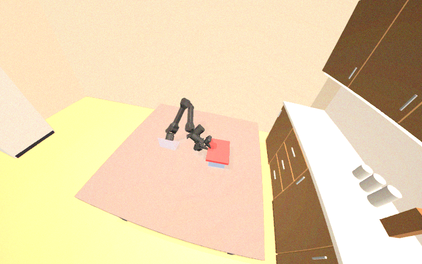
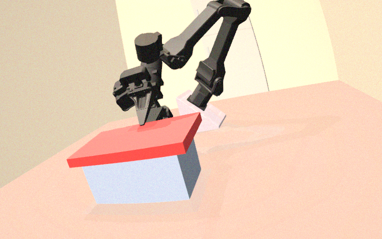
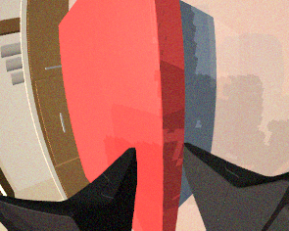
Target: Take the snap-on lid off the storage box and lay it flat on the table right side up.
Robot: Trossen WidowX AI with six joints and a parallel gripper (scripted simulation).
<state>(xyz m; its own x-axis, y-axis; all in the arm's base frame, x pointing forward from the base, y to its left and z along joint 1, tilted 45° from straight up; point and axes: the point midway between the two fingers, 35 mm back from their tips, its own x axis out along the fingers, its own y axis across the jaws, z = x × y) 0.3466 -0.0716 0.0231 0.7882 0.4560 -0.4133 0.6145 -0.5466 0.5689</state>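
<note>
Right now the red lid is 8 cm ahead of my gripper tip. Also, from my gripper tip: pale blue storage box 8 cm ahead, 5 cm below.
</note>
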